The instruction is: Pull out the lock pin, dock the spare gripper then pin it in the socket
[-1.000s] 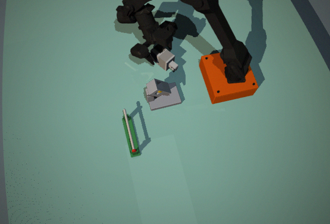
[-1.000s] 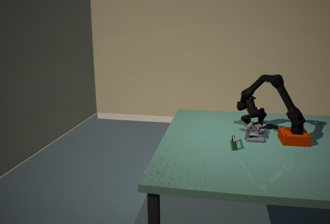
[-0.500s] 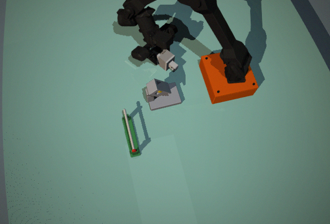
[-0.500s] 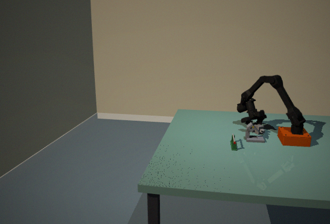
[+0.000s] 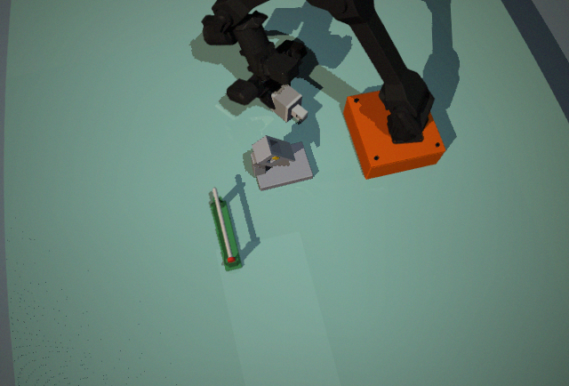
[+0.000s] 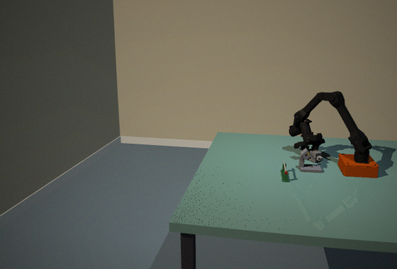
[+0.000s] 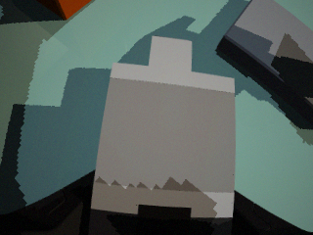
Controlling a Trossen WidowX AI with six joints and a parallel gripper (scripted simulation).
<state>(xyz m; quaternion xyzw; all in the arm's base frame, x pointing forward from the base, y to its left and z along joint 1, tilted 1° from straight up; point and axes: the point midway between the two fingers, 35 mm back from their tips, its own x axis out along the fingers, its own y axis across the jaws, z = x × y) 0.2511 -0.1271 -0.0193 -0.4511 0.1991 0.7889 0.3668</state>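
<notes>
Now: the grey mount 30 mm ahead of my gripper tip, 150 mm to the left of it and 40 mm above it. Also, from my gripper tip: spare gripper: 10 mm behind, 10 mm to the left, 10 mm above; then green cradle: 140 mm ahead, 280 mm to the left, 10 mm above.
</notes>
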